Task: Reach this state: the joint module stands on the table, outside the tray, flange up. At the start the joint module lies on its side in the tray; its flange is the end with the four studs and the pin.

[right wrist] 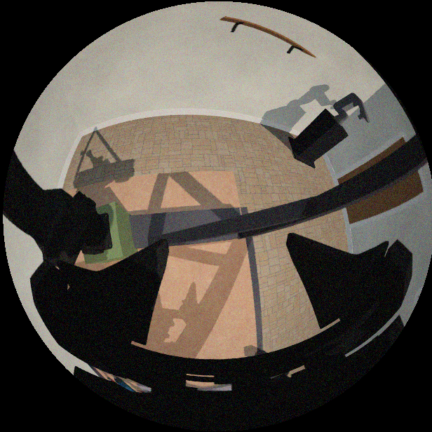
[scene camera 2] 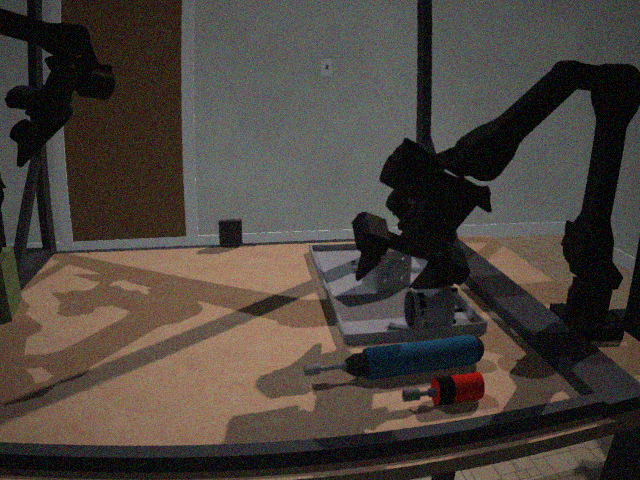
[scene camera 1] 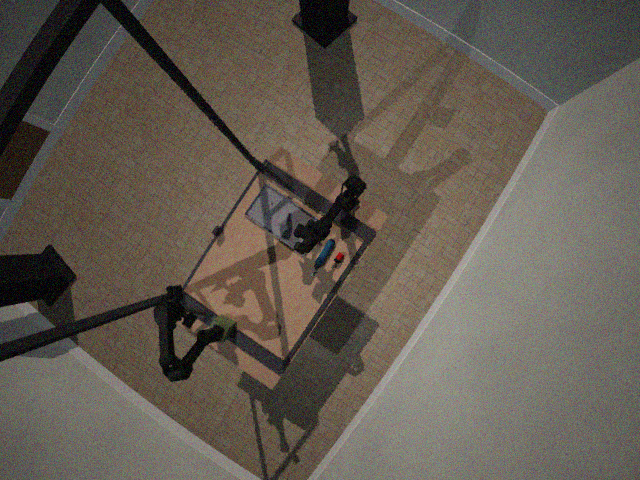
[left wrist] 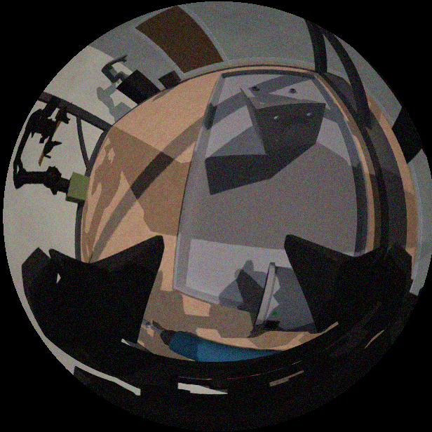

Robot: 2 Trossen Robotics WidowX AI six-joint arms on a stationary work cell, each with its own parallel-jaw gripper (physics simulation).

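Frame: origin at the left arm's base, x back, y right, z up, level; metres.
Seen in the pictures: left gripper, fingertip midpoint: (scene camera 2: 382, 286) (scene camera 1: 299, 238); right gripper, fingertip midpoint: (scene camera 2: 28, 156); left arm's base, link origin: (scene camera 2: 586, 315); right arm's base, link origin: (scene camera 1: 217, 331).
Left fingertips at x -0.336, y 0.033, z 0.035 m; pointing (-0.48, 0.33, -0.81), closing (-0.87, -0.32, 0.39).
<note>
Offsets run from my left fingertips to a thing's top centre. "*": to the spot under its first point.
The grey joint module {* dy -0.058, dx +0.069, dz -0.009 m} (scene camera 2: 431, 308) (left wrist: 291, 302) lies on its side at the near end of the grey tray {dy +0.142, dx +0.012, dz -0.040 m} (scene camera 2: 369, 339) (left wrist: 215, 257) (scene camera 1: 256, 207). One round end faces left in scene camera 2; the studs and pin cannot be made out. In scene camera 1 the arm hides it. My left gripper (scene camera 1: 299, 238) (scene camera 2: 387, 283) (left wrist: 226, 242) is open and empty above the tray; in the left wrist view its right-hand finger covers part of the module. My right gripper (scene camera 2: 16, 124) (right wrist: 229, 243) is open and empty, high up at the left of scene camera 2.
A grey block with holes {dy +0.139, dx +0.016, dz +0.018 m} (scene camera 2: 397, 271) (left wrist: 292, 125) stands farther back in the tray. A blue tool {* dy -0.159, dx +0.047, dz -0.015 m} (scene camera 1: 325, 253) (scene camera 2: 423, 356) (left wrist: 220, 352) and a shorter red tool {dy -0.234, dx +0.065, dz -0.022 m} (scene camera 1: 339, 256) (scene camera 2: 468, 387) lie beside the tray's near end. A green block {dy -0.063, dx -0.671, dz +0.046 m} (scene camera 1: 224, 327) (scene camera 2: 7, 284) (left wrist: 77, 187) stands at the opposite table edge.
</note>
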